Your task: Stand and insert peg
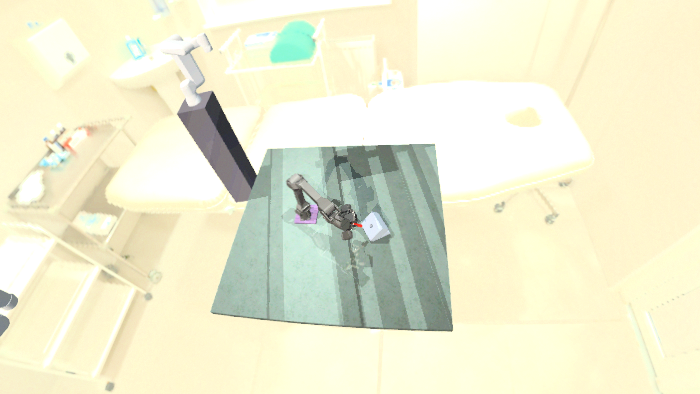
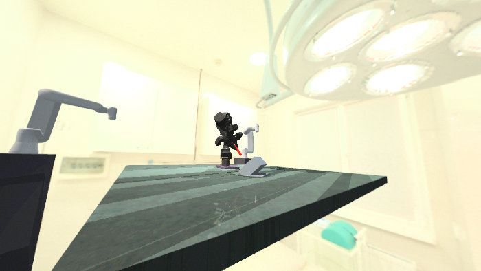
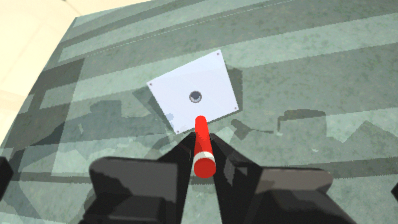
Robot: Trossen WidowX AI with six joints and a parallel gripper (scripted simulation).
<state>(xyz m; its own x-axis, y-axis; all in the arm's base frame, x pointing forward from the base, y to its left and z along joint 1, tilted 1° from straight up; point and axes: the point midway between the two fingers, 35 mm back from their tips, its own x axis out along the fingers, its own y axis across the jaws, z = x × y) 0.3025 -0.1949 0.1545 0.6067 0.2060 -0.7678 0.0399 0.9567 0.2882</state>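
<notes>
My gripper tip is now 90 mm short of the sloped panel, 30 mm to the right of it and 90 mm above it. Also, from my gripper tip: red peg (10 mm behind, 10 mm above).
</notes>
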